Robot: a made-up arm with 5 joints.
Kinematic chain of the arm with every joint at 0, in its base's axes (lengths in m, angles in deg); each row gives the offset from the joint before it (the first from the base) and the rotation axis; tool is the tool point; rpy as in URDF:
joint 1: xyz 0 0 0.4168 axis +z
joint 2: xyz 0 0 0 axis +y
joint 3: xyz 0.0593 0 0.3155 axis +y
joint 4: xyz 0.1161 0 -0.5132 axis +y
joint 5: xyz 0.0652 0 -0.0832 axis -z
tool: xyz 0 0 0 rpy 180 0 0
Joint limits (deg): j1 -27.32..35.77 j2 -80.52..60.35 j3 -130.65..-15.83 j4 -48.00..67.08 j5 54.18..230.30
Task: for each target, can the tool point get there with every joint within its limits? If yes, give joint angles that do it. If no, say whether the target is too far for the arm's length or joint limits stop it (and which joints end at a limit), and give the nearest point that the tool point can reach.
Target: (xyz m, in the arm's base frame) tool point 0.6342 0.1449 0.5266
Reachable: yes | joints 12.87 2.02 -54.14 -10.76 151.86
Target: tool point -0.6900 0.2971 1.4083
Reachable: no: too far | nearest point -0.5173 0.2227 1.1601 | short by 0.311 m
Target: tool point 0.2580 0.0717 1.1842
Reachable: yes | joints 15.52 -36.34 -93.38 42.65 144.51
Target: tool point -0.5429 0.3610 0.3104
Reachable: no: joint limits stop it (at a limit: joint 1, joint 2, joint 3, joint 4) | nearest point -0.6755 0.3490 0.8579 | short by 0.563 m
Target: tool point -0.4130 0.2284 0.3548
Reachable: no: joint limits stop it (at a limit: joint 1, joint 2, joint 3, joint 4) | nearest point -0.0665 0.0344 0.0440 | short by 0.504 m
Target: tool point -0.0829 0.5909 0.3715
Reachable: no: joint limits stop it (at a limit: joint 1, joint 3, joint 4) | nearest point 0.3045 0.2194 0.3557 | short by 0.537 m
